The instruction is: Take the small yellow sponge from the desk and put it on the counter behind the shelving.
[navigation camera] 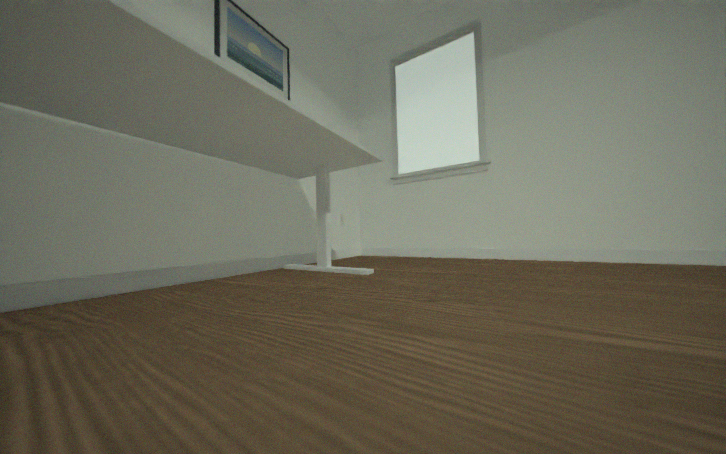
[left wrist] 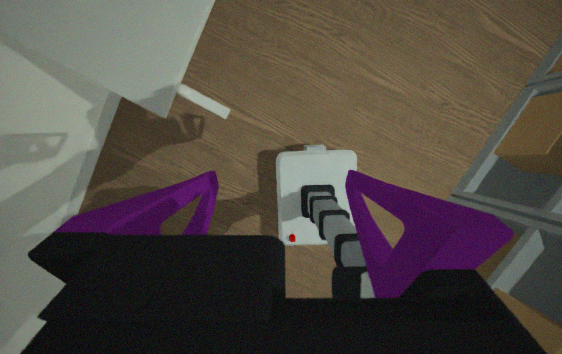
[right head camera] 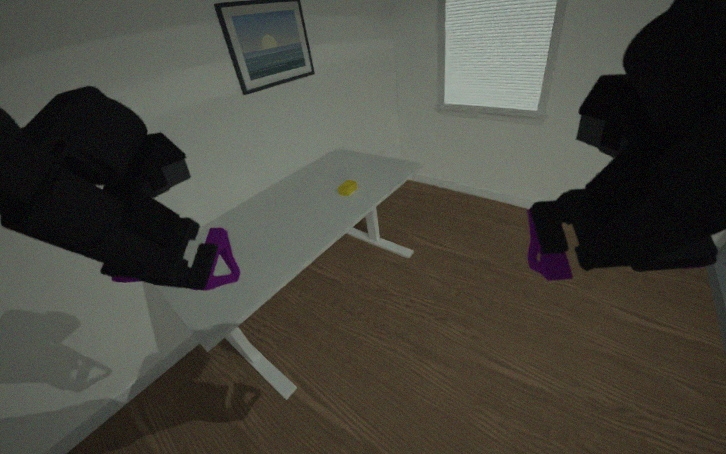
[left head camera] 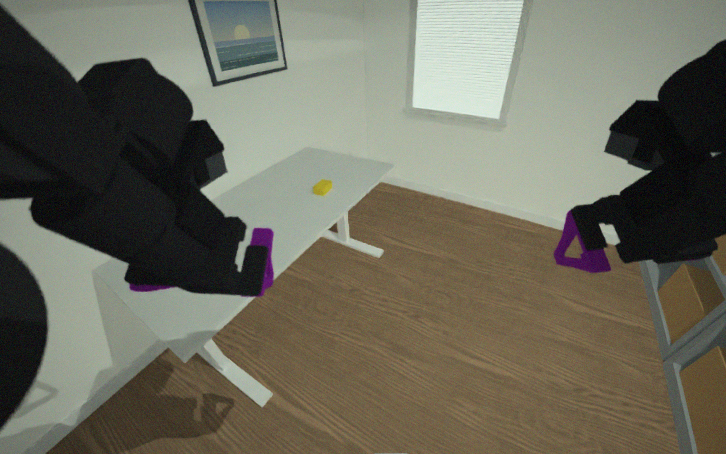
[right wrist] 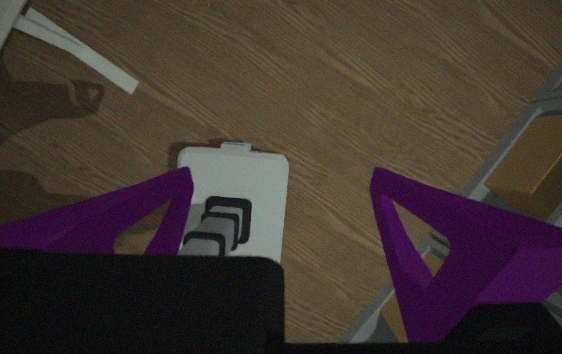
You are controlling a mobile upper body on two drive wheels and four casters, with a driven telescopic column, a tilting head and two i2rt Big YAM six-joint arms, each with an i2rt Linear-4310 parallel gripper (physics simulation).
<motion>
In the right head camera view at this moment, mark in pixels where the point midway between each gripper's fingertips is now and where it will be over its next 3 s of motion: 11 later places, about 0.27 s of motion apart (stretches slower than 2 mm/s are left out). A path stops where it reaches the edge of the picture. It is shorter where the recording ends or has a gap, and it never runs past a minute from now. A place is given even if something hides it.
The left gripper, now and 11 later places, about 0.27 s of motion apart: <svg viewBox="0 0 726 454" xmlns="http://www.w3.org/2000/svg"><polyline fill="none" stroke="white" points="208,274 211,268 229,245 254,212 280,178 303,148 322,125 333,112 340,103 344,99 346,97 346,96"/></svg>
The right gripper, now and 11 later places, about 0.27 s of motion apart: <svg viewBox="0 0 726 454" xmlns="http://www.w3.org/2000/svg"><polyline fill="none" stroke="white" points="573,259 569,252 552,226 530,192 507,157 487,129 473,108 464,97 458,89 456,86 454,84 454,83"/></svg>
</motion>
